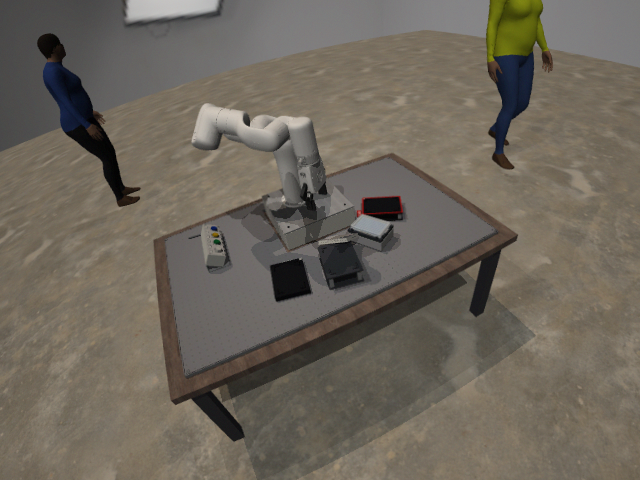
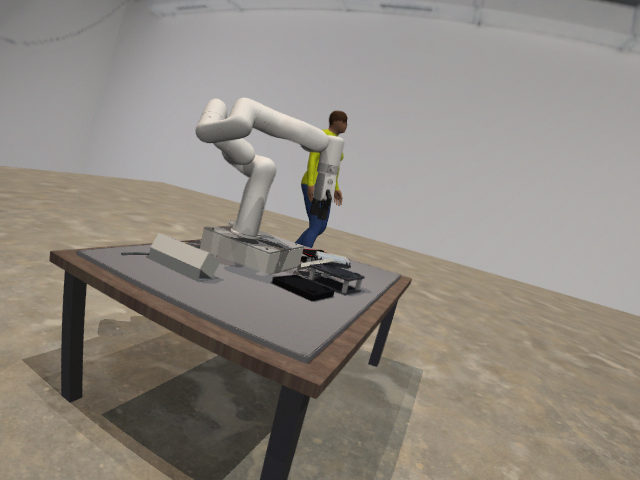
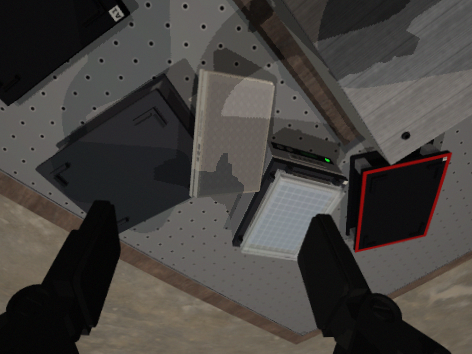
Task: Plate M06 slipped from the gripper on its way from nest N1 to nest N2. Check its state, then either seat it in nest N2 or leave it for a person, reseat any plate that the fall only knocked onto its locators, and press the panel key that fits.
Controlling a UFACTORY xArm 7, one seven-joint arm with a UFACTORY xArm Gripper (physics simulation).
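Frame: origin at the arm's base, x ahead, y left, z up, level; centimetres.
Where they show: gripper, between the fingertips: [image 1: 317,201] [image 2: 317,217] [image 3: 214,231]; arm's base, origin of its link: [image 1: 296,198] [image 2: 245,234].
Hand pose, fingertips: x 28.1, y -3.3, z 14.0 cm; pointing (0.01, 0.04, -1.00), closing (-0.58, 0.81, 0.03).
Each offset is from my fingertips to the top centre of the thing.
A cream plate [image 1: 334,240] [image 2: 316,262] [image 3: 235,135] lies askew between a raised dark grey nest @(dx +12.0, dy -1.0, dz -15.9 cm) [image 1: 340,259] [image 3: 125,170] and a device with a green light [image 1: 381,240] [image 3: 305,154]. It looks tilted; what it rests on is hidden. A pale blue gridded plate @(dx +5.2, dy +17.4, dz -15.1 cm) [image 1: 371,226] [image 3: 295,215] sits on that device and looks slightly tilted; its seating is unclear. I cannot tell which plate is M06 or which nests are N1 and N2. My gripper [image 1: 315,198] [image 2: 320,214] [image 3: 214,231] is open and empty, high above them. The key panel @(dx -28.2, dy -36.6, dz -13.9 cm) [image 1: 212,253] [image 2: 183,255] has blue, yellow and green keys.
A red-rimmed black nest @(dx -5.4, dy +31.0, dz -17.7 cm) [image 1: 381,205] [image 3: 404,202] stands beside the device. A low black nest @(dx +5.7, dy -18.3, dz -19.5 cm) [image 1: 290,279] [image 2: 303,287] [image 3: 45,45] lies on the other side of the grey nest. The arm's base block [image 1: 320,227] [image 3: 410,100] stands close behind. Two people stand off the table.
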